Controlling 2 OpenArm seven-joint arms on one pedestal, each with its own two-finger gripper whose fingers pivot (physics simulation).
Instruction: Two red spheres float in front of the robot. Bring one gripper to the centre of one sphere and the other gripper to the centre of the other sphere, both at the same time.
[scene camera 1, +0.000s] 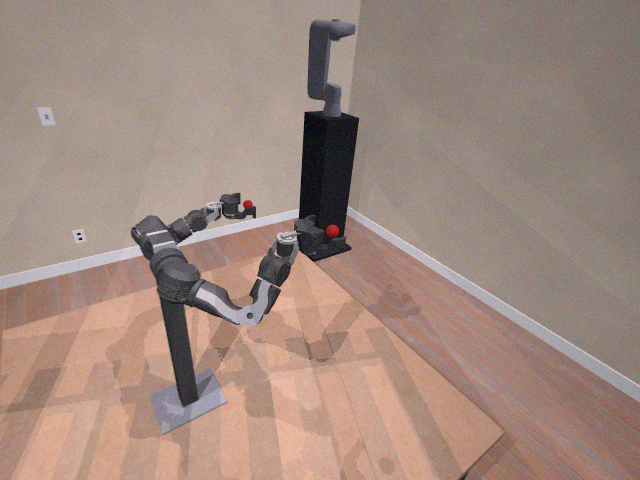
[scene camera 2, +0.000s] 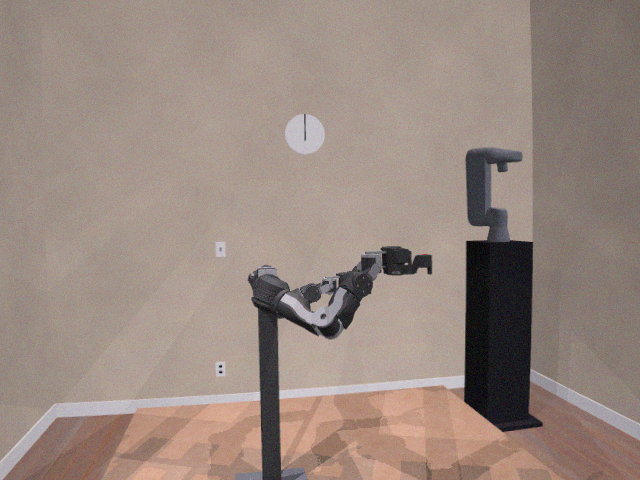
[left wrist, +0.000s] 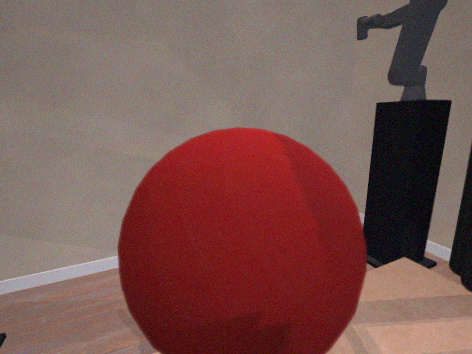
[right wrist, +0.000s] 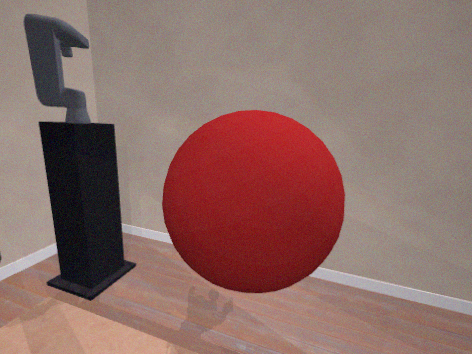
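Observation:
One red sphere (scene camera 1: 248, 204) (left wrist: 242, 240) floats between the spread fingers of my left gripper (scene camera 1: 246, 205), which is open. The sphere is large and low of centre in the left wrist view, its bottom cut off. The other red sphere (scene camera 1: 332, 230) (right wrist: 254, 201) floats between the spread fingers of my right gripper (scene camera 1: 329, 232), which is open. That sphere is whole and a little right of centre in the right wrist view. In scene camera 2, a sliver of red shows above the right gripper's finger; the left gripper is hidden behind the right arm.
A grey arm (scene camera 1: 318, 62) (scene camera 2: 476, 188) stands on a tall black pedestal (scene camera 1: 328, 170) (scene camera 2: 498, 320) beyond the grippers, near the room corner. My arms' own pedestal (scene camera 1: 178, 351) (scene camera 2: 268, 392) stands on the light floor panel. Dark shapes show at the left wrist view's side edges.

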